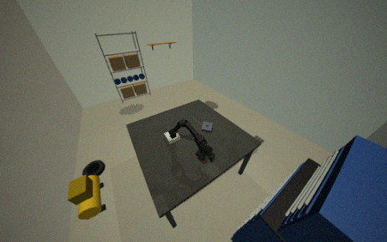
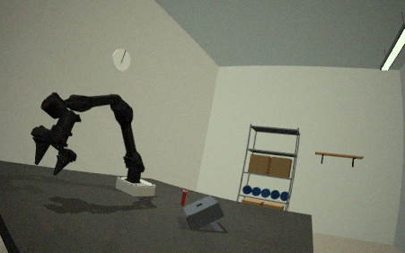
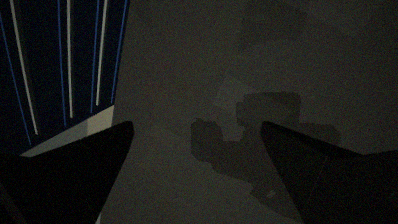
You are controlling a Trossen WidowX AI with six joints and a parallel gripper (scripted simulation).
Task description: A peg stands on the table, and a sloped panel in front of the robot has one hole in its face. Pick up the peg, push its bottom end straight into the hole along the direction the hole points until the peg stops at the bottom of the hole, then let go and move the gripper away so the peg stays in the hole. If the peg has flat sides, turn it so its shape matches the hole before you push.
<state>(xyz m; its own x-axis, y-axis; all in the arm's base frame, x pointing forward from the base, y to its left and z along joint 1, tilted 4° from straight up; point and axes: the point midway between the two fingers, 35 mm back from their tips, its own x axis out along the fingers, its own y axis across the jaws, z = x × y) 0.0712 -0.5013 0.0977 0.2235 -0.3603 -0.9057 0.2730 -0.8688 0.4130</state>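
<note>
My gripper tip is now 610 mm to the right of the red square peg, 170 mm short of it and 40 mm above it. Also, from my gripper tip: panel 390 mm to the left, 370 mm ahead, 40 mm below.
</note>
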